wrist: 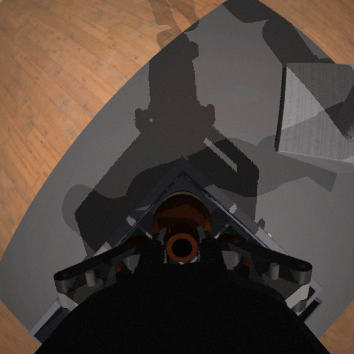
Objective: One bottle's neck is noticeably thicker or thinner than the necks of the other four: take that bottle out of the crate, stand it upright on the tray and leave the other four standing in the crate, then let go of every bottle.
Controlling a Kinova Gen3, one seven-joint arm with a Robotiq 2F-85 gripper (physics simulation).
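Frame: origin at the arm's base, x right, y ahead, z up, level; centimetres.
Where they show: gripper, between the fingertips: (181,236).
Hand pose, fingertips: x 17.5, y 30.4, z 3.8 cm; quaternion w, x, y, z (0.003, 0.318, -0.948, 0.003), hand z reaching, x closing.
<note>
After its pixels a point has its place.
A brown bottle (182,217) {x 18.4, y 28.8, z 3.4 cm} is seen from above, its open round mouth pointing up at the camera. It is upright at the far corner of the dark crate (45,320) {x 24.1, y 46.2, z 8.1 cm}; whether its base is raised off the crate floor I cannot tell. My gripper (181,236) {x 17.5, y 30.4, z 3.8 cm} is shut on this bottle's neck, with one finger on each side just below the mouth. Small brown parts of other bottles (140,242) {x 20.5, y 34.9, z 0.8 cm} (245,261) {x 9.6, y 29.3, z 3.1 cm} show beside and behind the fingers. The rest of them and much of the crate are hidden by the gripper. The tray does not show in the wrist view.
A grey square block (305,110) {x 8.5, y 2.0, z -5.6 cm} stands at the upper right on the dark grey table top (240,85) {x 21.3, y 3.5, z -9.4 cm}. The arm's shadow falls across the table and the crate. Wooden floor (65,65) lies beyond the table's curved edge at the left.
</note>
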